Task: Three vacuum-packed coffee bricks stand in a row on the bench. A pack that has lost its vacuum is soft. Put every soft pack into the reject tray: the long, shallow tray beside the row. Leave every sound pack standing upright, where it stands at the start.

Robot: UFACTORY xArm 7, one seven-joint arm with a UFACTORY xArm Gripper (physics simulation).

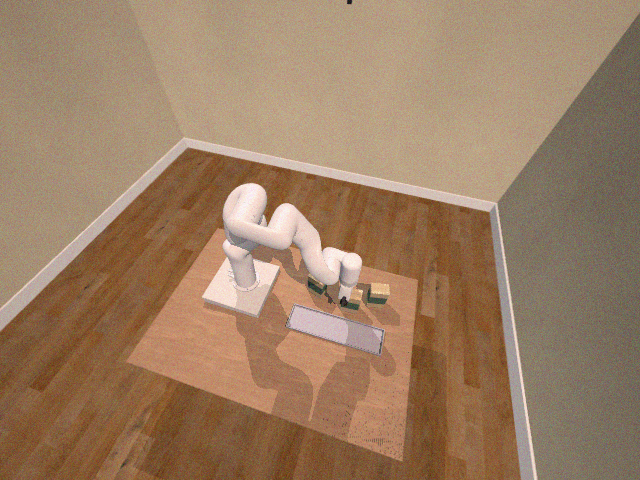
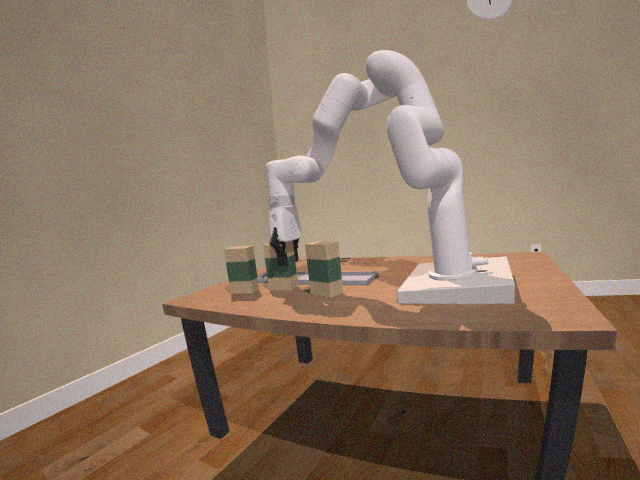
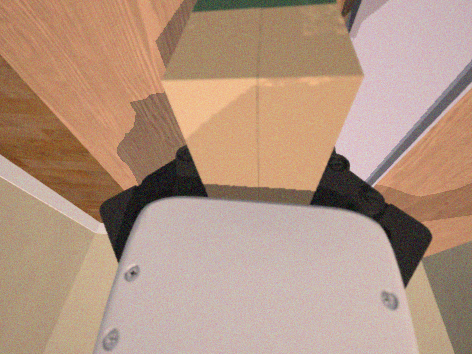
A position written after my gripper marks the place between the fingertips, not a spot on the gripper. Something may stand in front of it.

I see my gripper (image 2: 288, 263) and a reject tray (image 3: 409, 61).
